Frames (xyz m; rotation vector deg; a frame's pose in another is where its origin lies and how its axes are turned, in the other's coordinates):
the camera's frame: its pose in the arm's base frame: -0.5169 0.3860 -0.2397 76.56 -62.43 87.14
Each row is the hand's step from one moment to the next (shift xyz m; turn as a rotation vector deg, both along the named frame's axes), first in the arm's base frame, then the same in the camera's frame.
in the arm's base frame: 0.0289 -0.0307 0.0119 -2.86 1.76 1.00
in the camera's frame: 0.0078 -0.0196 0.0384 1.35 2.12 -2.44
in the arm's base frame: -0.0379 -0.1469 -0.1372 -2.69 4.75 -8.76
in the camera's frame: -0.1376 0.0911 0.1209 -8.27 1.95 -5.87
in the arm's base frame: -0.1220 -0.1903 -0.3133 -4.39 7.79 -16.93
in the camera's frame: -0.3055 0.1994 0.1271 -16.11 3.41 -9.78
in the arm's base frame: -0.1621 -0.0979 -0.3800 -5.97 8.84 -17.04
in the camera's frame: -0.3645 0.2165 0.0231 -16.02 4.62 -11.24
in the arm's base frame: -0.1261 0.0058 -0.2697 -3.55 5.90 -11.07
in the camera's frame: -0.2549 0.1423 -0.0588 -10.43 2.64 -7.36
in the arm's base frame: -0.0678 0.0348 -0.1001 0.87 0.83 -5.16
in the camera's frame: -0.0913 0.0633 -0.0590 -5.19 -0.61 -0.87
